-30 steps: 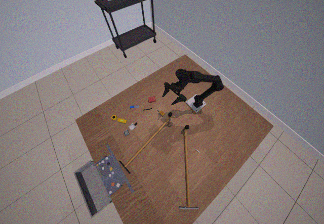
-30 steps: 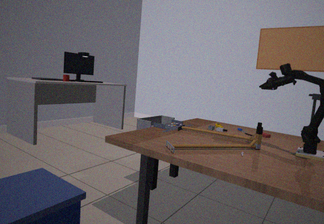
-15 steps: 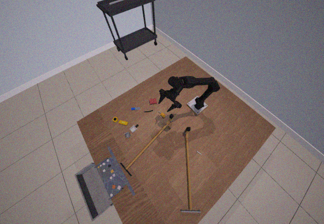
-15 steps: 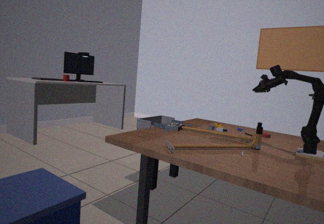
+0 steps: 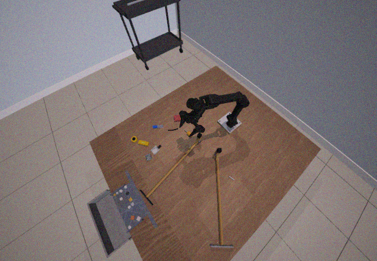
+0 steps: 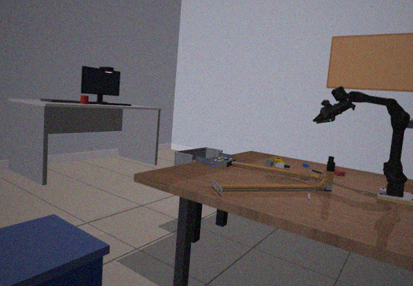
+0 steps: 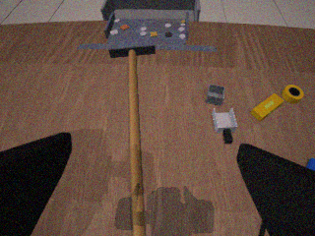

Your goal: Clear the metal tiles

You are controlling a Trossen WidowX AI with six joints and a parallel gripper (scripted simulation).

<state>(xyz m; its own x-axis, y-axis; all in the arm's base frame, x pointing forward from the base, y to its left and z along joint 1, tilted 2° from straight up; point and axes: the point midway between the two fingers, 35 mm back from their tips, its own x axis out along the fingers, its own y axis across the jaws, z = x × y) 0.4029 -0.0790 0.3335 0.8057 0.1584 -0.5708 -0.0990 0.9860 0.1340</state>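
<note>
The long scraper lies 160 mm ahead of my gripper tip, 80 mm to the left of it and 260 mm below it. From my gripper tip the other things lie so: scoop 200 mm ahead, 130 mm to the right, 320 mm below; black strip 10 mm ahead, 190 mm to the right, 320 mm below; yellow ribbed bit 90 mm behind, 80 mm to the right, 310 mm below.
</note>
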